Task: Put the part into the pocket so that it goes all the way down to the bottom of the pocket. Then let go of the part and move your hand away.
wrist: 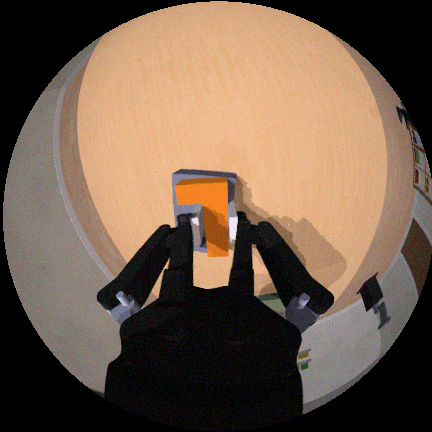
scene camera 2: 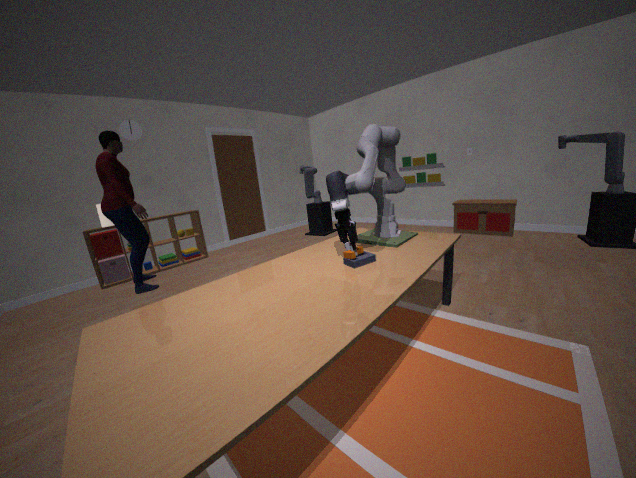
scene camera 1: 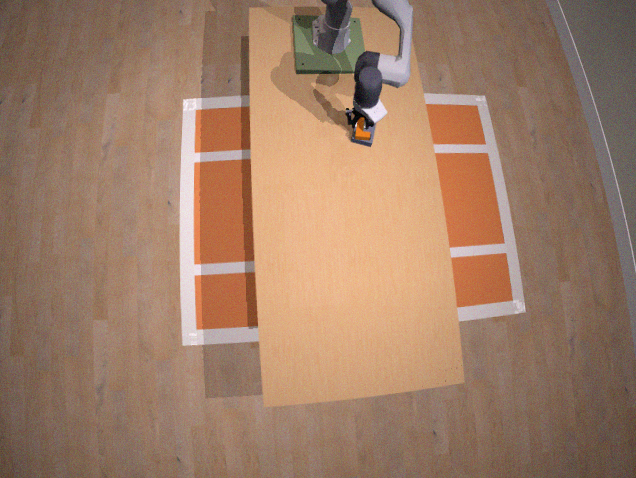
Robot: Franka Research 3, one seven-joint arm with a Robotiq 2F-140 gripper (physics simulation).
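Observation:
An orange L-shaped part [scene camera 1: 362, 135] [scene camera 2: 349, 254] [wrist: 216, 192] is over the dark blue-grey pocket block [scene camera 1: 361, 143] [scene camera 2: 360, 261] [wrist: 183, 211] on the table. The part stands proud of the block's top in scene camera 2 and the wrist view. In the wrist view its near end reaches past the block's near edge, and block surface shows at its left. My gripper [scene camera 1: 361, 122] [scene camera 2: 351, 248] [wrist: 215, 206] is shut on the part's long arm, one pad on each side. The pocket opening and the part's underside are hidden, so I cannot tell whether it touches the block.
The long wooden table [scene camera 1: 354, 256] [scene camera 2: 231, 328] bears the block near the arm's green base plate [scene camera 1: 321, 65] [scene camera 2: 401, 239]. A person [scene camera 2: 115, 190] stands at the left beyond the table, by a shelf unit [scene camera 2: 92, 256]. Orange and white floor markings show beside the table.

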